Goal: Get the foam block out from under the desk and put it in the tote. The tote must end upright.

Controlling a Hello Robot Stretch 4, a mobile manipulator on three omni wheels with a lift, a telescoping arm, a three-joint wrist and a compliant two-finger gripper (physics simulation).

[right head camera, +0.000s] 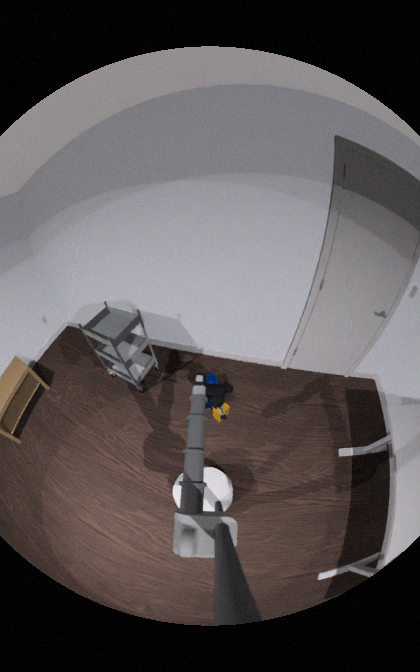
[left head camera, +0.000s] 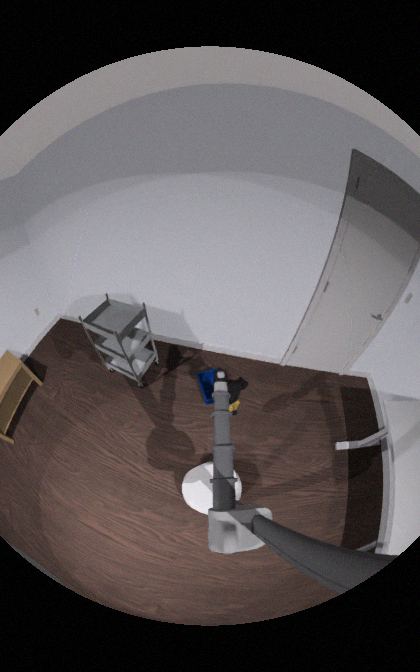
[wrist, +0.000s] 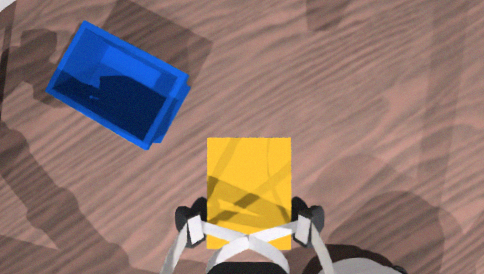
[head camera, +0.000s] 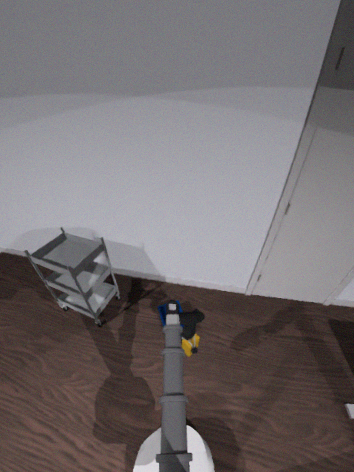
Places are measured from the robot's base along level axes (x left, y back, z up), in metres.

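Pixels of known places: gripper, fingertip midpoint: point(wrist: 249, 212) point(head camera: 187, 346); robot's base, origin of the base link: point(left head camera: 210, 486).
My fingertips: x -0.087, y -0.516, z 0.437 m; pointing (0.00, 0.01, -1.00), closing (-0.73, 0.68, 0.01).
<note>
Ahead of a thing's pixels: the offset from my fingertips to its top centre. "spot": to the spot under its first point. Level surfaces: height alone.
The yellow foam block @[dx -0.019, dy -0.019, dz +0.051 m] point(head camera: 187, 345) point(left head camera: 233, 406) point(right head camera: 217, 413) point(wrist: 249, 160) is held between the two fingertips of my gripper point(head camera: 192, 344) point(right head camera: 221, 412) point(wrist: 249, 212), which is shut on its two sides. In the wrist view, it is above the floor. The blue tote @[dx +0.083, dy -0.376, dz -0.344 m] point(head camera: 162, 316) point(left head camera: 205, 386) point(right head camera: 211, 379) point(wrist: 126, 65) stands upright on the floor, its open top facing up, ahead and to the left of the block in the wrist view. No block shows in its visible interior. The arm and wrist partly hide the tote in the head views.
A grey three-shelf cart @[spot: dx +0.918, dy -0.646, dz +0.198 m] point(head camera: 70, 250) point(left head camera: 115, 316) point(right head camera: 114, 323) stands left of the tote near the wall. A wooden shelf unit point(left head camera: 11, 375) point(right head camera: 17, 380) is at the far left. The white desk @[dz +0.256 m] point(left head camera: 407, 425) and its legs point(left head camera: 357, 444) point(right head camera: 360, 450) are at the right.
</note>
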